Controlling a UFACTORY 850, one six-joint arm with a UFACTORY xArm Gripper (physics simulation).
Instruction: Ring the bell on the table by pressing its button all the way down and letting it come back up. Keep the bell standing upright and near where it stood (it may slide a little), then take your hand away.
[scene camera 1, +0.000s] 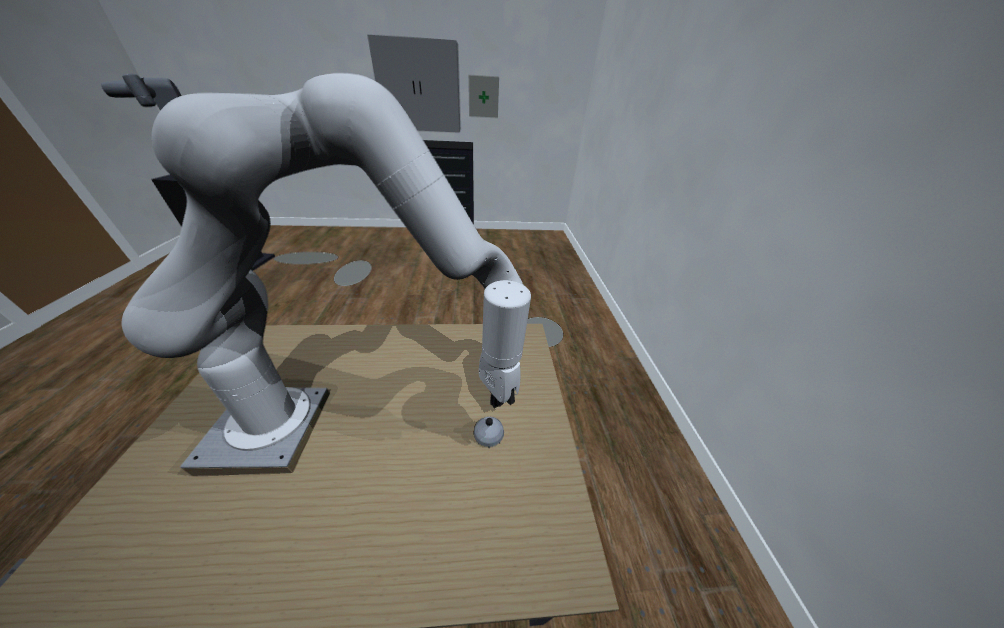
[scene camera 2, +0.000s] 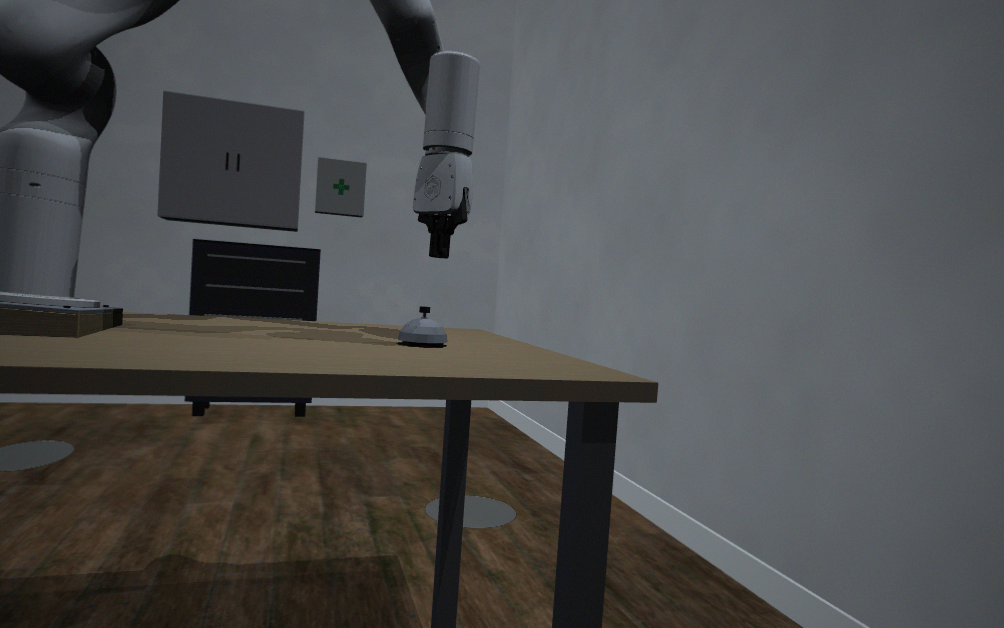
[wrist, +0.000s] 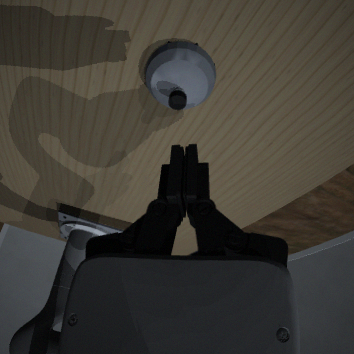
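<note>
The silver domed bell (scene camera 1: 487, 434) (scene camera 2: 422, 333) (wrist: 182, 71) stands upright on the wooden table (scene camera 1: 355, 533) (scene camera 2: 296, 359) (wrist: 280, 100). Its black button (scene camera 1: 488, 421) (scene camera 2: 424, 309) (wrist: 177, 100) stands up on a thin stem, clear of the dome. My gripper (scene camera 1: 502, 404) (scene camera 2: 439, 256) (wrist: 186, 158) is shut and empty, fingertips pointing down. It hangs well above the bell with a clear gap between fingertips and button, touching neither. In the wrist view the whole bell shows beyond the fingertips.
The arm's base plate (scene camera 1: 244, 466) is fixed at the left of the table. The table's right edge runs near the bell. A grey wall (scene camera 1: 814, 222) (scene camera 2: 740, 222) rises to the right. A dark drawer cabinet (scene camera 2: 255, 277) and a wall cupboard (scene camera 2: 231, 159) are at the back.
</note>
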